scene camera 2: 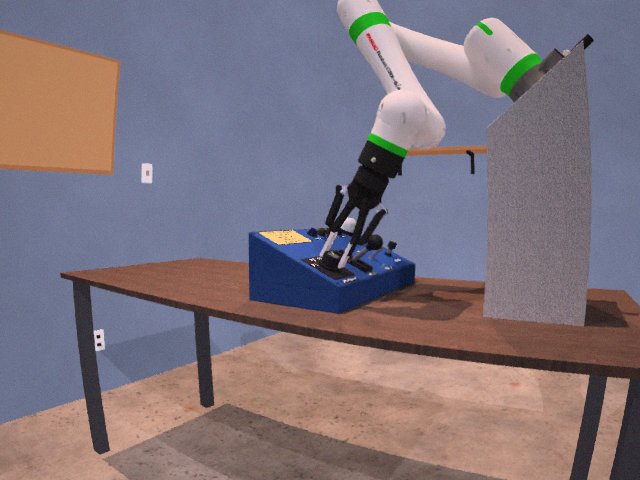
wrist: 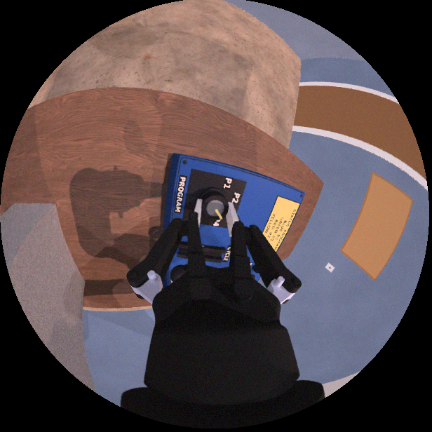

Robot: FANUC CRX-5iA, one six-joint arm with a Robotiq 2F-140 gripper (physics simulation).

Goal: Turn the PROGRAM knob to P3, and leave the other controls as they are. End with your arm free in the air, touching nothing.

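Seen in the pictures: gripper, fingertip midpoint: point(scene camera 2: 331, 261); arm's base, link origin: point(scene camera 2: 543, 98).
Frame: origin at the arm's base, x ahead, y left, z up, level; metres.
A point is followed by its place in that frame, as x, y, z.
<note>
The black PROGRAM knob point(scene camera 2: 332, 261) {0.413, 0.298, -0.396} point(wrist: 215, 204) sits on a dark plate on the sloped face of the blue console point(scene camera 2: 294, 281) {0.470, 0.363, -0.442} point(wrist: 265, 192). In the wrist view its yellow pointer line point(wrist: 218, 214) points to the lower right, beside the partly visible P4 label point(wrist: 216, 223) on the side of the hidden P3. The P1 label point(wrist: 228, 182) and P2 label point(wrist: 236, 198) are readable; P3 is hidden by the right fingertip. My gripper point(scene camera 2: 332, 257) {0.434, 0.277, -0.399} point(wrist: 213, 207) is shut on the knob, with one pale fingertip on each side of it.
A ball-topped lever point(scene camera 2: 373, 241) {0.391, 0.171, -0.355} and a small switch point(scene camera 2: 391, 245) {0.495, -0.060, -0.382} stand beside the gripper on the console. Dark knobs point(scene camera 2: 312, 232) {0.608, 0.167, -0.340} sit along its back, near the yellow status note point(scene camera 2: 284, 237) {0.587, 0.291, -0.349} point(wrist: 286, 215). The grey pedestal point(scene camera 2: 537, 217) {-0.015, 0.146, -0.287} point(wrist: 35, 270) stands on the wooden table point(scene camera 2: 170, 273) {1.166, 0.341, -0.503} point(wrist: 120, 120).
</note>
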